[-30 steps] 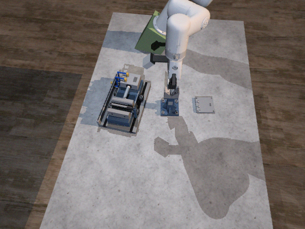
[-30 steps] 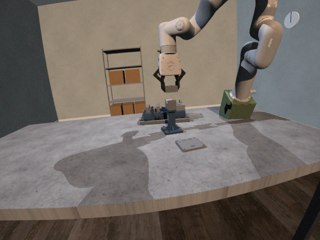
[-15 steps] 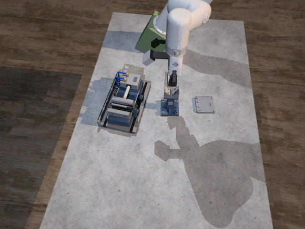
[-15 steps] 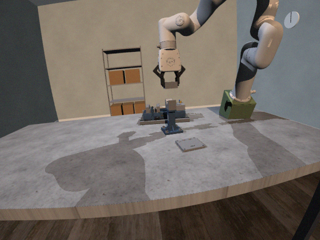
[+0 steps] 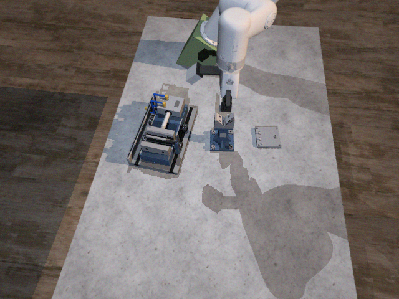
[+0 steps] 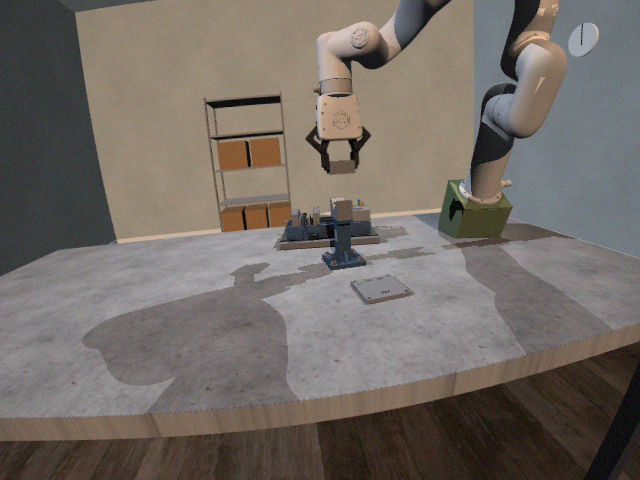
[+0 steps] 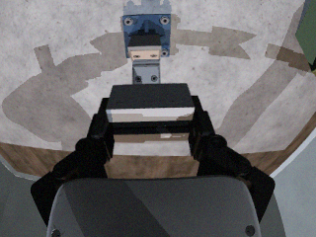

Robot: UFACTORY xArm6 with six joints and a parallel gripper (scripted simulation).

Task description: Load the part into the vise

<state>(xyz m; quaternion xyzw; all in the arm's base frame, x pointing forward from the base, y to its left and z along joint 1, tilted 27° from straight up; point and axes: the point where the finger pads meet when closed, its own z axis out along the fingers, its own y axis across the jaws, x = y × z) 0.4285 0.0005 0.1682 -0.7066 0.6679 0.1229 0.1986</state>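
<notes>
Right now the part is right at my hand. From my hand the other things lie so: air cylinder rod (1 cm behind, 21 cm to the right, 17 cm below); air cylinder (9 cm behind, 20 cm to the right, 17 cm below); blue vise body (1 cm ahead, 22 cm to the right, 21 cm below).
</notes>
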